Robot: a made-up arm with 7 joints. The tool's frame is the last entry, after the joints.
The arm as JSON. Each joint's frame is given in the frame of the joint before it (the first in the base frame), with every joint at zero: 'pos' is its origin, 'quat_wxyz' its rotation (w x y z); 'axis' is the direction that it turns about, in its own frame. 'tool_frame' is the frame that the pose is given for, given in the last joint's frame.
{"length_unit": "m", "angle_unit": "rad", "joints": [
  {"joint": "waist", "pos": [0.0, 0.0, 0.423], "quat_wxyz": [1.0, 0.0, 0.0, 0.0], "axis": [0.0, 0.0, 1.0]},
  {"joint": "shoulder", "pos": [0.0, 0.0, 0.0], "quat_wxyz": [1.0, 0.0, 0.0, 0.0], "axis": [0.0, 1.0, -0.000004]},
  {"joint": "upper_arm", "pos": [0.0, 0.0, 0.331], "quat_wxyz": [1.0, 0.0, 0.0, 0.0], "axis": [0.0, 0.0, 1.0]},
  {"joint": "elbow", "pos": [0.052, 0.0, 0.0], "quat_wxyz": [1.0, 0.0, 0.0, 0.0], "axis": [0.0, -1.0, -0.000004]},
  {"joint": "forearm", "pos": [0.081, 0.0, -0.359], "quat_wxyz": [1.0, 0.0, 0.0, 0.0], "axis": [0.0, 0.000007, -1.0]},
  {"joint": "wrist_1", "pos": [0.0, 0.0, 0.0], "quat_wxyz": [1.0, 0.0, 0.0, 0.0], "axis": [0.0, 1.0, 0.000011]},
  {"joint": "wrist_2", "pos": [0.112, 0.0, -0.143], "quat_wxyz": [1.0, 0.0, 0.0, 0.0], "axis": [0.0, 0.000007, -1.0]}
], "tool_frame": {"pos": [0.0, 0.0, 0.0], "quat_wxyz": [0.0, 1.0, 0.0, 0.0]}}
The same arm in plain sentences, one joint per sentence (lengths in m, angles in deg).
The arm has seven revolute joints in a row. What follows holds with every joint at zero, and every direction is one of the base frame's.
Joint 1 sits 0.423 m along +z from the base frame's origin and turns about +z.
Joint 2 sits at the same point as joint 1 and turns about +y.
Joint 3 sits 0.331 m along +z from joint 2 and turns about +z.
Joint 4 sits 0.052 m along +x from joint 3 and turns about -y.
Joint 5 sits 0.081 m along +x and 0.359 m along -z from joint 4 and turns about -z.
Joint 6 sits at the same point as joint 5 and turns about +y.
Joint 7 sits 0.112 m along +x and 0.143 m along -z from joint 6 and turns about -z.
The tool frame, which is the frame that the pose is given for, sits at the same point as joint 7; its axes are the base frame's turned by roll 180, pitch 0 and yaw 0 deg (as in URDF: about the fixed x, then y, then z).

